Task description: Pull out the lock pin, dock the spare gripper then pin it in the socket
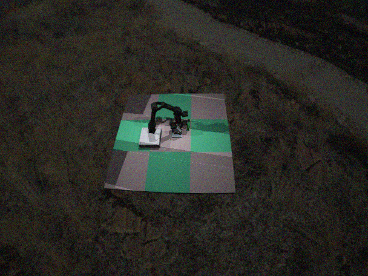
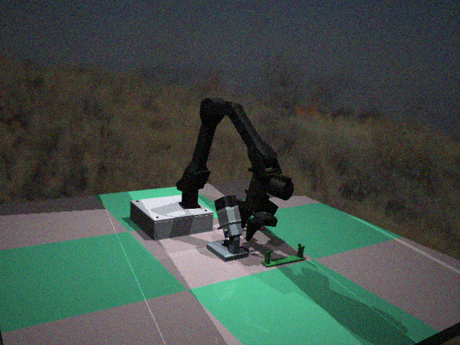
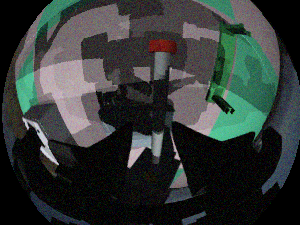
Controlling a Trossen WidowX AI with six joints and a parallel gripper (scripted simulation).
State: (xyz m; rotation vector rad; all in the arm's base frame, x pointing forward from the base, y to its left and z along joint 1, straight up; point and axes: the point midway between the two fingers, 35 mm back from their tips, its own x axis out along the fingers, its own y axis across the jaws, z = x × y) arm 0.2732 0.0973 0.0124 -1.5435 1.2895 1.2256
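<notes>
My gripper tip is 4 cm to the left of the mount socket. Round my gripper tip: green cradle: 9 cm ahead, 10 cm to the left, 2 cm below; spare gripper: 1 cm behind, 5 cm to the right, 7 cm above.
</notes>
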